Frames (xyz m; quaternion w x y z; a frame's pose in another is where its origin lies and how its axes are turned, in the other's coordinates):
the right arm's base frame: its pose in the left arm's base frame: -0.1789 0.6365 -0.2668 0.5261 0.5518 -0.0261 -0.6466
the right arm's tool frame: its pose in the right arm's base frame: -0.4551 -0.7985 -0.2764 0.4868 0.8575 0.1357 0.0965
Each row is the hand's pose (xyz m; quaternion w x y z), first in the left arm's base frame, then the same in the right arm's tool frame.
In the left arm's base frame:
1: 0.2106 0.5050 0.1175 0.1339 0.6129 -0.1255 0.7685
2: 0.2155 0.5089 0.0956 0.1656 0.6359 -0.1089 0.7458
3: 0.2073 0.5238 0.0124 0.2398 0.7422 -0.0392 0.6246
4: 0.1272 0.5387 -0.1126 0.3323 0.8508 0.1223 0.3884
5: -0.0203 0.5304 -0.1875 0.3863 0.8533 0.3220 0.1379
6: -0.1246 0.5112 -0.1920 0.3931 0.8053 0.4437 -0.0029
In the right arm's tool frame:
1: 0.7757 -0.4303 -1.0919 0.4139 0.2424 0.8133 -0.3293
2: 0.7836 -0.4349 -1.0711 0.4223 0.1982 0.8138 -0.3466
3: 0.8045 -0.4275 -0.9891 0.4786 0.0443 0.7641 -0.4303
4: 0.8190 -0.3504 -0.8622 0.5027 -0.2032 0.6184 -0.5688
5: 0.8081 -0.2052 -0.7833 0.4287 -0.4179 0.4167 -0.6841
6: 0.7904 -0.1007 -0.7767 0.3457 -0.5137 0.2807 -0.7333

